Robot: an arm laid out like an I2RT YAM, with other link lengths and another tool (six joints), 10 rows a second.
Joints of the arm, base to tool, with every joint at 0 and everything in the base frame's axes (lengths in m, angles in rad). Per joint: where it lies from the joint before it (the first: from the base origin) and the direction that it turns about. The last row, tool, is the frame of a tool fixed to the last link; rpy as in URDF.
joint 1: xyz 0 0 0.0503 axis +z
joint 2: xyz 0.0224 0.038 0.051 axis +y
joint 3: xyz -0.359 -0.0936 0 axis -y
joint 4: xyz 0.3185 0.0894 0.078 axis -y
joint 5: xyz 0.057 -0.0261 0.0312 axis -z
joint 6: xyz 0.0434 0 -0.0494 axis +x
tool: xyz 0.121 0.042 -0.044 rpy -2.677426 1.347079 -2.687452
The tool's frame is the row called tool.
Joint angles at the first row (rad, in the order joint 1, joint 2, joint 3, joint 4, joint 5, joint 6):
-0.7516 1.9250 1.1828 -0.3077 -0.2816 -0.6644
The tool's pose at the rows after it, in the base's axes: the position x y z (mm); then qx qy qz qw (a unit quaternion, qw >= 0):
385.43 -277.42 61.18 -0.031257 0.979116 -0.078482 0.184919
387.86 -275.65 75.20 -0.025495 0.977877 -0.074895 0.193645
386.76 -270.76 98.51 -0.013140 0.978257 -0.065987 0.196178
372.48 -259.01 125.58 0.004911 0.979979 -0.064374 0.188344
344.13 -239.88 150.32 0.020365 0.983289 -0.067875 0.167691
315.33 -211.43 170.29 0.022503 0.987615 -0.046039 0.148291
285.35 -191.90 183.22 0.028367 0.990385 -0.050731 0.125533
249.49 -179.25 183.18 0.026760 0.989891 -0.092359 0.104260
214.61 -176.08 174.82 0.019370 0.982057 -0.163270 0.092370
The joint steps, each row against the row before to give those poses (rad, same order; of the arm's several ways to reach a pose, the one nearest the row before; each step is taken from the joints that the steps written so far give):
0.0000 -0.0111 -0.0001 -0.0065 -0.0059 0.0086
0.0000 -0.0205 0.0146 -0.0230 -0.0124 0.0179
0.0000 -0.0347 0.0278 -0.0646 -0.0073 0.0294
0.0002 -0.0727 -0.0034 -0.0770 0.0198 0.0314
-0.0001 -0.1013 -0.0335 -0.0921 0.0408 0.0168
0.0000 -0.0883 -0.0286 -0.1179 -0.0063 0.0026
-0.0001 -0.0896 -0.0405 -0.0784 0.0385 -0.0015
0.0007 -0.1161 -0.0910 -0.0068 0.0864 -0.0283
-0.0007 -0.1320 -0.1214 0.0634 0.1104 -0.0541

